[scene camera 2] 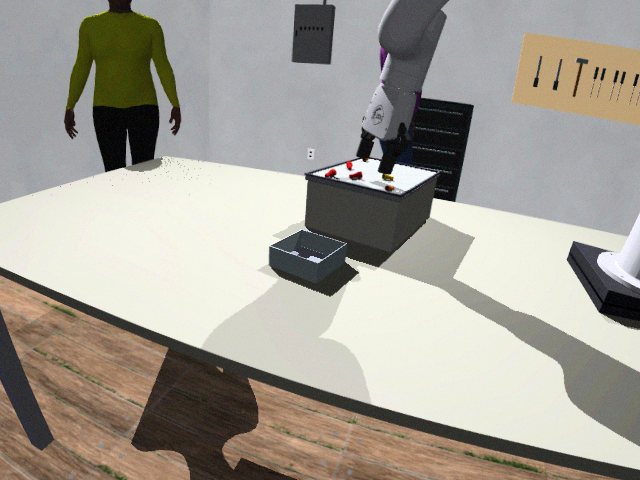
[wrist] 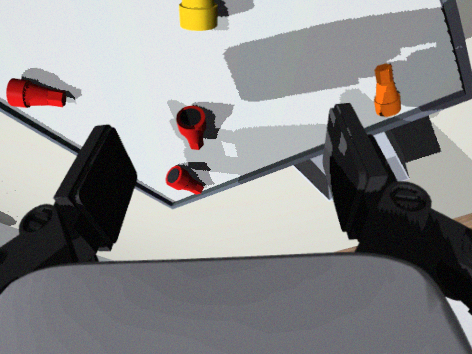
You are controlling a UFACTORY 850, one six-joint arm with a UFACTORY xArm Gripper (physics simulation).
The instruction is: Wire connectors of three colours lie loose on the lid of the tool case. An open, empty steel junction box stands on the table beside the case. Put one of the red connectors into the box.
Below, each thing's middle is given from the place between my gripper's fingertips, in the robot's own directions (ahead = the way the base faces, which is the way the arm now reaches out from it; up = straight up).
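Labels:
The steel junction box point(scene camera 2: 310, 256) is 20 cm to the left of my hand, 14 cm below it and 2 cm ahead of it. As for the tool case point(scene camera 2: 361, 210), my hand is 2 cm short of it, 9 cm to the left of it and 9 cm above it. Going by their middles, the tool case is the nearest to my hand of the things named here.

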